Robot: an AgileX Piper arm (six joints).
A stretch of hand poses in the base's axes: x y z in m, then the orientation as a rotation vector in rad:
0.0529 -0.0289 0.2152 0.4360 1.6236 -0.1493
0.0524 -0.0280 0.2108 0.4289 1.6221 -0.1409
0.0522 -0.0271 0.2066 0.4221 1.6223 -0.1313
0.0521 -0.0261 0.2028 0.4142 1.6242 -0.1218
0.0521 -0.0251 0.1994 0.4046 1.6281 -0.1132
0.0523 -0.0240 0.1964 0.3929 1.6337 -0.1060
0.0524 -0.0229 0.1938 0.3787 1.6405 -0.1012
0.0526 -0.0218 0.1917 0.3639 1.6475 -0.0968
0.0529 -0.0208 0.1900 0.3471 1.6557 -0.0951
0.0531 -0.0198 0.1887 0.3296 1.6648 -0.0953
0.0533 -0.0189 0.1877 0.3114 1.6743 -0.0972
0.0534 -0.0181 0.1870 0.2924 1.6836 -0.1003
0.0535 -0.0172 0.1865 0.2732 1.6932 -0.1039
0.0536 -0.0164 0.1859 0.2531 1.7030 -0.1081
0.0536 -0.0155 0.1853 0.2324 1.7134 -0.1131
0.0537 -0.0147 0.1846 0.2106 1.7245 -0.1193
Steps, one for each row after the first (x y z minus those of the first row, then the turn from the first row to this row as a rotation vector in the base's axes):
-0.0005 0.0009 -0.0044 0.0007 -0.0035 0.0094
-0.0007 0.0018 -0.0086 0.0025 -0.0055 0.0195
-0.0008 0.0028 -0.0124 0.0040 -0.0059 0.0305
-0.0008 0.0038 -0.0158 0.0041 -0.0042 0.0423
-0.0006 0.0049 -0.0188 0.0024 -0.0006 0.0548
-0.0005 0.0060 -0.0214 -0.0022 0.0047 0.0677
-0.0003 0.0071 -0.0235 -0.0074 0.0102 0.0808
0.0000 0.0081 -0.0252 -0.0152 0.0174 0.0937
0.0002 0.0091 -0.0265 -0.0245 0.0260 0.1060
0.0004 0.0100 -0.0275 -0.0352 0.0353 0.1177
0.0005 0.0108 -0.0282 -0.0471 0.0448 0.1293
0.0006 0.0117 -0.0287 -0.0593 0.0547 0.1406
0.0007 0.0125 -0.0293 -0.0724 0.0651 0.1522
0.0007 0.0134 -0.0299 -0.0862 0.0763 0.1637
0.0008 0.0142 -0.0306 -0.1012 0.0886 0.1753

